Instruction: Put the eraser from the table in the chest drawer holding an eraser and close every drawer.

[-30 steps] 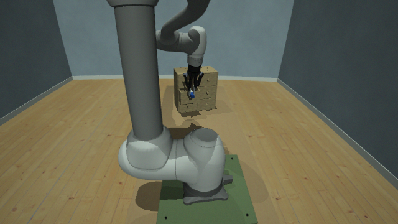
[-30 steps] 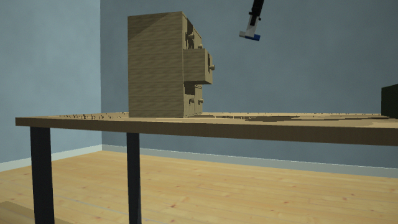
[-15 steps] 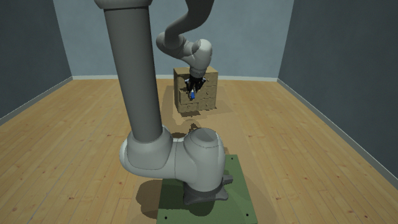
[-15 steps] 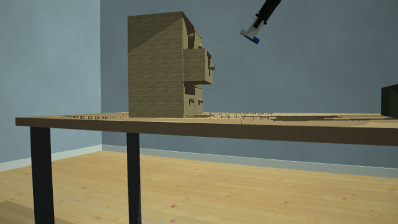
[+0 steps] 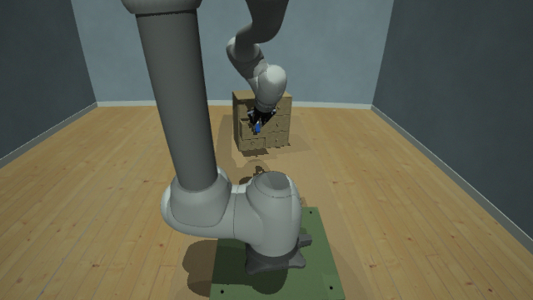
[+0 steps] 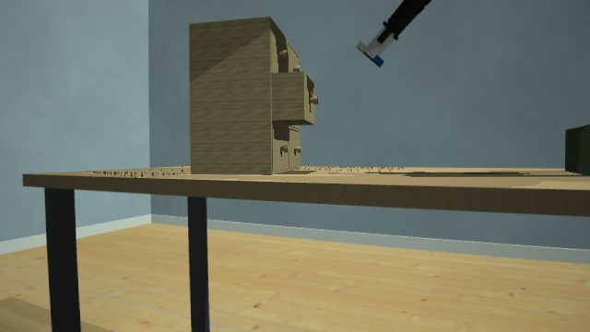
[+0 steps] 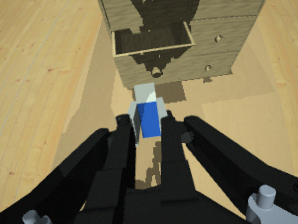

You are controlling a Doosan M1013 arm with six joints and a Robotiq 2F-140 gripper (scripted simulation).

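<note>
Now: hand 2 cm short of the blue eraser and 2 cm above it.
</note>
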